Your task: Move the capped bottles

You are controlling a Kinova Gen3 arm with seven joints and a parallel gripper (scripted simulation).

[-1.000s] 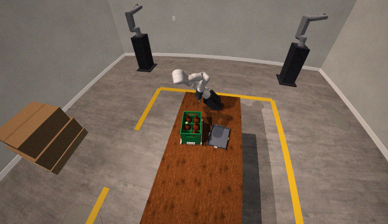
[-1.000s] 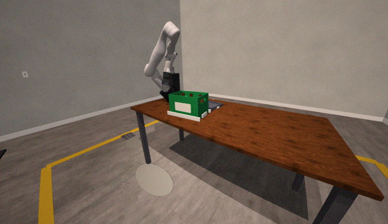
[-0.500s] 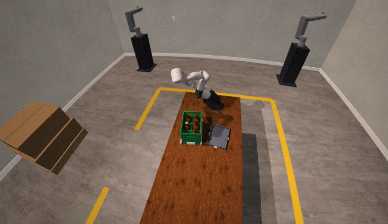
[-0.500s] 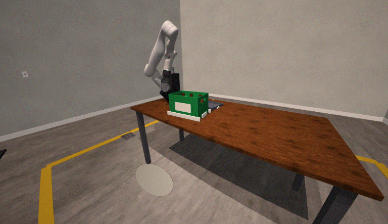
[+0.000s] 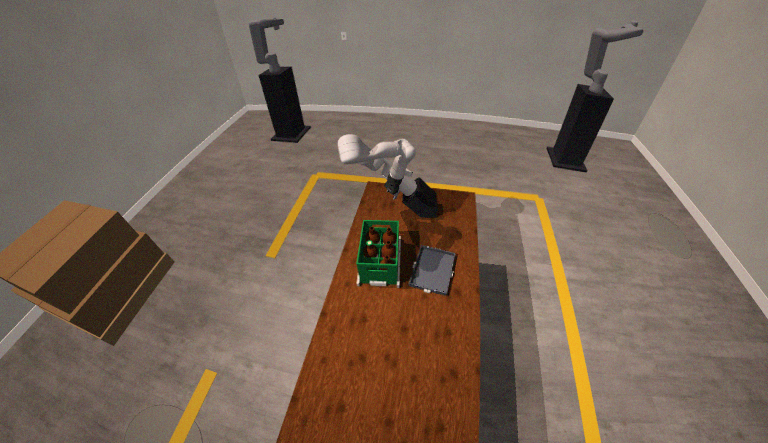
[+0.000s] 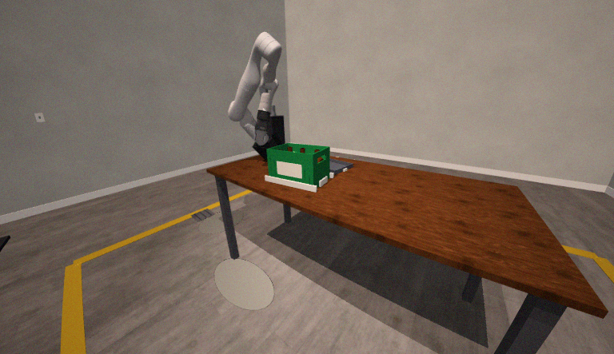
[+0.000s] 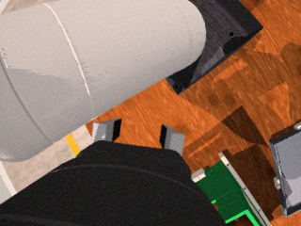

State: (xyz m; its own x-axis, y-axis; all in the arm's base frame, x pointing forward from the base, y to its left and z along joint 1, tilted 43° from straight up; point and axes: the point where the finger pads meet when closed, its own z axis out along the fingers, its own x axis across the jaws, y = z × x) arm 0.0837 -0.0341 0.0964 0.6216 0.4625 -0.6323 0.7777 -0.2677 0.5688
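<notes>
The capped bottle is 34 cm ahead of my hand, 11 cm below it and 4 cm to the right of it. The rest, counted from my hand: green crate: 32 cm ahead, 12 cm below, 1 cm to the left; grey tray: 32 cm ahead, 28 cm to the left, 19 cm below.
</notes>
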